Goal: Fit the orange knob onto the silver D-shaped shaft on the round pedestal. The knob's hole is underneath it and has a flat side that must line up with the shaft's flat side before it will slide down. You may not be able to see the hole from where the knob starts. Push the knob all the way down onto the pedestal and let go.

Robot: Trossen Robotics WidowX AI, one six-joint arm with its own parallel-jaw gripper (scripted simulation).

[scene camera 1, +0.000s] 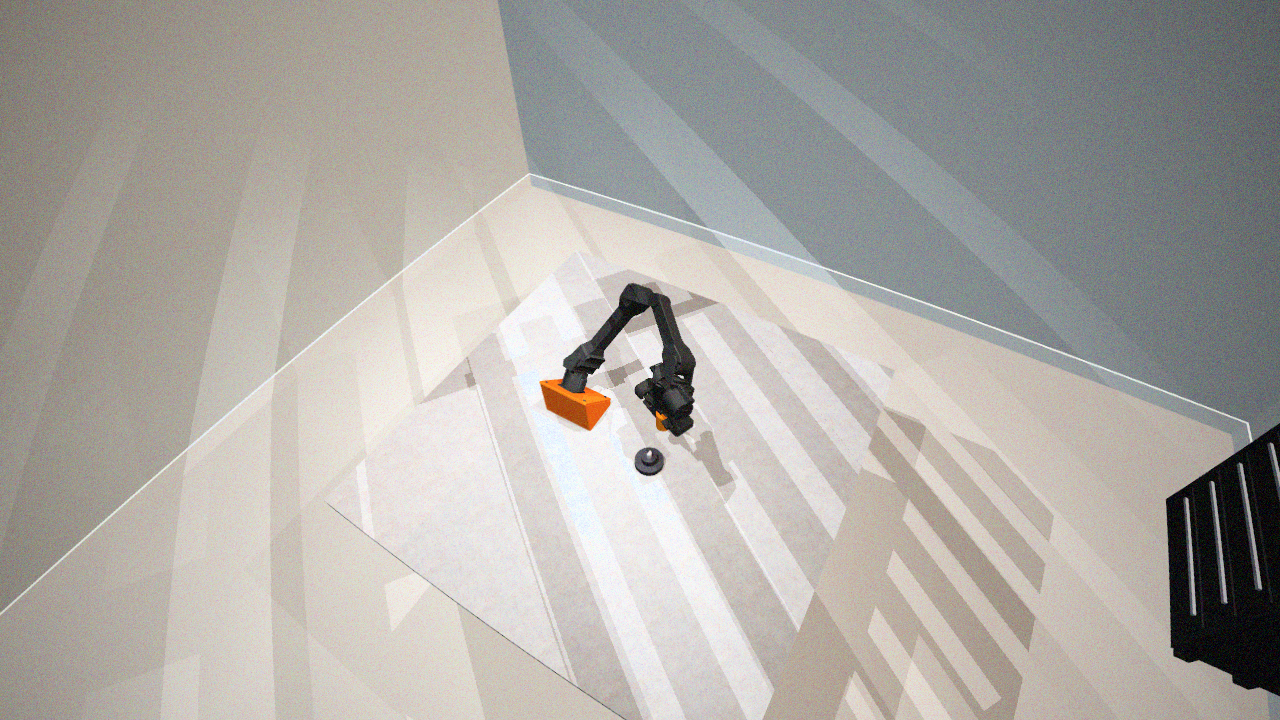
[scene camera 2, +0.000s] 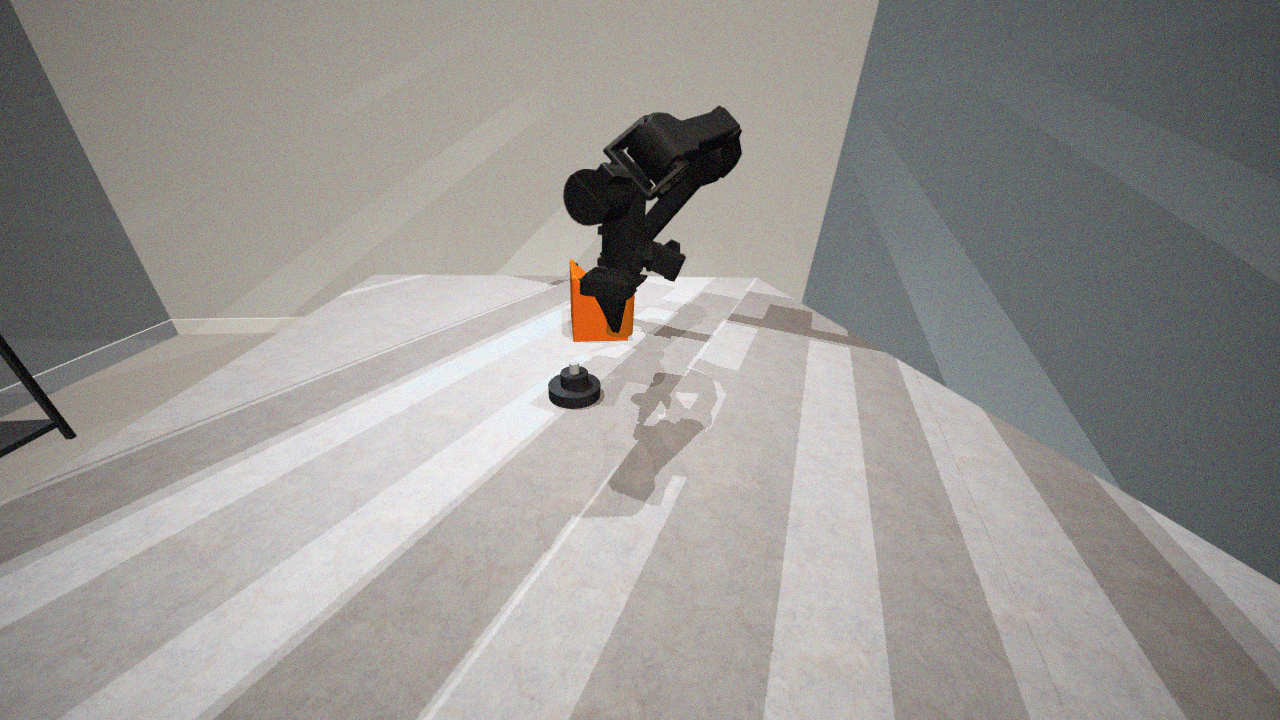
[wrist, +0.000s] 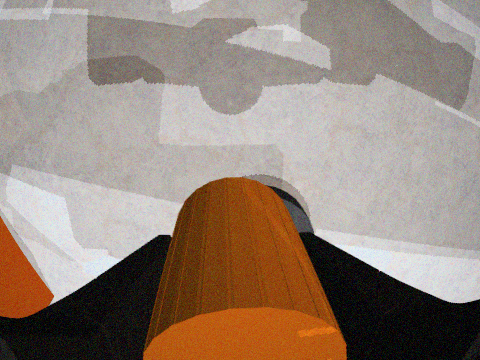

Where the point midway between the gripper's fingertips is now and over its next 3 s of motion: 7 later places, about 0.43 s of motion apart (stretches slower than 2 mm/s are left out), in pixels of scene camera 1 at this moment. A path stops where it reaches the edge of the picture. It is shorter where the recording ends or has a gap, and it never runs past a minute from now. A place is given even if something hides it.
My gripper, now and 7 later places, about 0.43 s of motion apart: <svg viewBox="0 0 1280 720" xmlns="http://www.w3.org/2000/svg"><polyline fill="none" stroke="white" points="663,423 655,436 649,446 648,450 648,451 648,450 648,451 648,450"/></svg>
